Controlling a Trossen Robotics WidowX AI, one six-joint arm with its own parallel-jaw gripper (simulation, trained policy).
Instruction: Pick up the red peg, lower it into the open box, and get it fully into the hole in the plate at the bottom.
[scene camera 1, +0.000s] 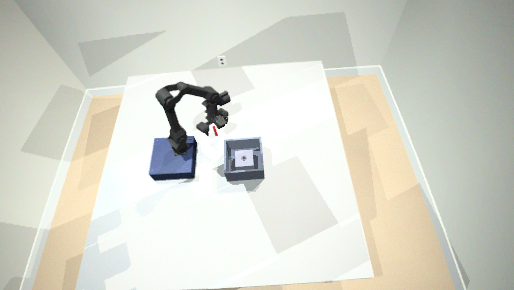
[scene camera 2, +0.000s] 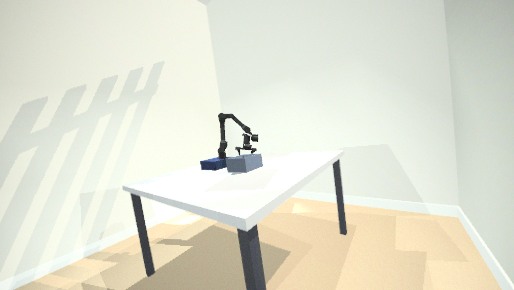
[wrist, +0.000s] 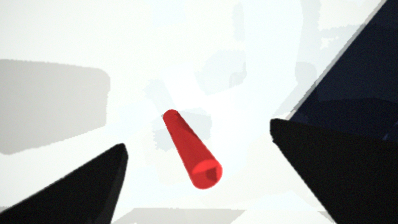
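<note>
There's a grey box (scene camera 1: 252, 143), though in the wrist view the grey box is out of frame. I can see a red peg (wrist: 204, 170) as well, but scene camera 2 does not show the red peg, hidden by the grey box. And then there's my gripper (wrist: 199, 137).
</note>
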